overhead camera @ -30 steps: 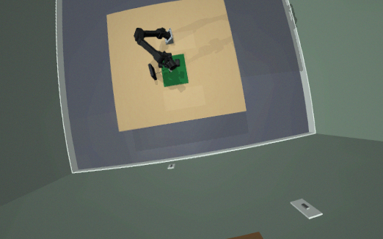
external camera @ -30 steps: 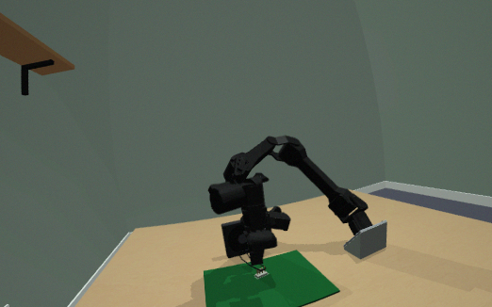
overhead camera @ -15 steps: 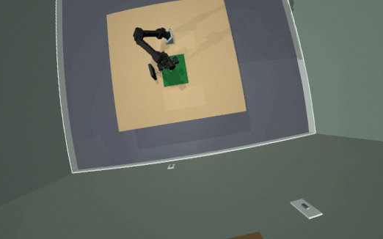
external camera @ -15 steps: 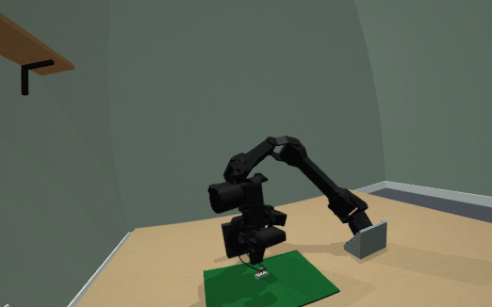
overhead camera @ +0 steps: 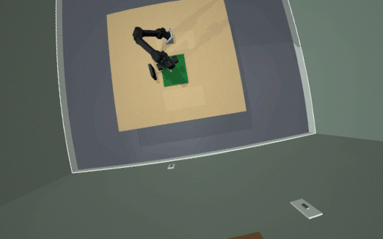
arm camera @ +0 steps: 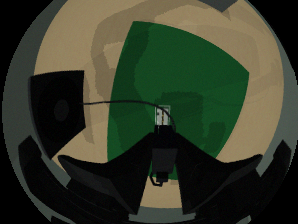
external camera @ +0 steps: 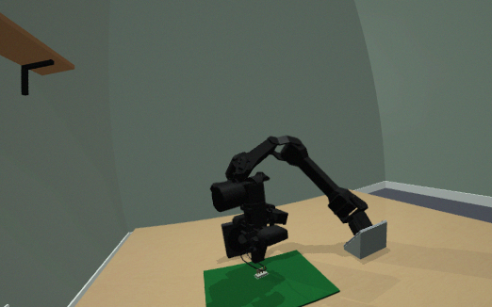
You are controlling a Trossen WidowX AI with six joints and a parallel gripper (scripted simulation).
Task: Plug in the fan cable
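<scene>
Now: gripper tip 7 cm above the pale four-pin header. From my gripper tip the other things lie so: green board: 2 cm ahead, 4 cm to the left, 8 cm below; dark fan plug: 1 cm ahead, 1 cm above; black fan: 15 cm to the right, 1 cm below.
</scene>
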